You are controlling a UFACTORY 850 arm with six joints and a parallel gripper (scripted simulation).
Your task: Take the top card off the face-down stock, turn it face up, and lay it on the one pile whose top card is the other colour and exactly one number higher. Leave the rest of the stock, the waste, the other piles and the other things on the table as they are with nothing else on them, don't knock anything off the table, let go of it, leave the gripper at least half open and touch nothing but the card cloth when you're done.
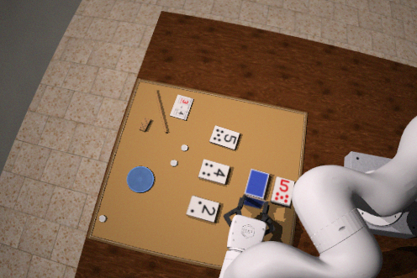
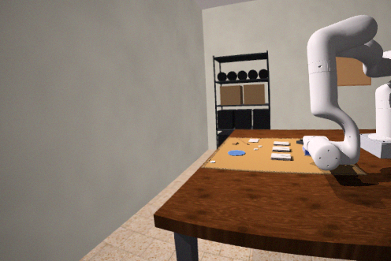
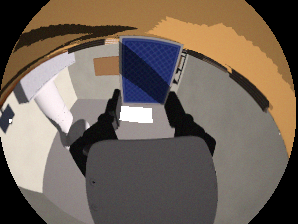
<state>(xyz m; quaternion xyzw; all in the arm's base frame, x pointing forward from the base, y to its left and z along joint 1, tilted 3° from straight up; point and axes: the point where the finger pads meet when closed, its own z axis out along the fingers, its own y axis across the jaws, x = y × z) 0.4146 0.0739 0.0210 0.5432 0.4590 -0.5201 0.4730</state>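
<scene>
The blue-backed card lies 3 cm below my hand and 1 cm to the right of it. Round my hand: tan card cloth 16 cm ahead, 10 cm to the right, 9 cm below.
</scene>
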